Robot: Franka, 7 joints.
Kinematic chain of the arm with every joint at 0, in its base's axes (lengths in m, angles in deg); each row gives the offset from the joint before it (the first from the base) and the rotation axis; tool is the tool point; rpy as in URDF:
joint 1: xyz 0 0 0.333 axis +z
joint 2: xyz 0 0 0 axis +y
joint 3: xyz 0 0 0.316 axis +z
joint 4: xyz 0.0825 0 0 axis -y
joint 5: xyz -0.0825 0 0.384 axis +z
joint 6: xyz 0 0 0 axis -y
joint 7: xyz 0.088 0 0 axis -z
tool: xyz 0 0 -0.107 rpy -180 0 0
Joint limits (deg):
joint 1: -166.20..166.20
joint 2: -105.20..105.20
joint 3: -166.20..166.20
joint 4: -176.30..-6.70
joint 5: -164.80..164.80
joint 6: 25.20..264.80
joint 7: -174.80..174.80
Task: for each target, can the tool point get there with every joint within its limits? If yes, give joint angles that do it. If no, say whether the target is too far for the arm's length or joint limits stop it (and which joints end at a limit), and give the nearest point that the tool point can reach.
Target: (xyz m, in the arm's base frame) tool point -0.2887 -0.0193 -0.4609
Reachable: no: joint limits stop it (at a limit: joint 1, joint 2) | nearest point -0.2868 -0.0261 -0.3593 | short by 0.102 m
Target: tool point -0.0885 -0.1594 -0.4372
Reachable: no: joint limits stop it (at a limit: joint 2) | nearest point -0.0952 -0.1715 -0.3536 | short by 0.085 m
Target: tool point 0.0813 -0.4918 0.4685
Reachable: yes | joints -23.18 -23.44 -50.69 -134.18 -98.44 126.23 134.89
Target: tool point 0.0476 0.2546 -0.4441
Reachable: no: joint limits stop it (at a limit: joint 2) | nearest point 0.0482 0.2579 -0.3604 | short by 0.084 m
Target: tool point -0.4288 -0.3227 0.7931
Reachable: yes | joints -15.29 -53.99 -84.27 -69.94 90.71 62.01 104.13
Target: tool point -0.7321 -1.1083 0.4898
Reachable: no: too far | nearest point -0.4696 -0.7109 0.4336 | short by 0.480 m
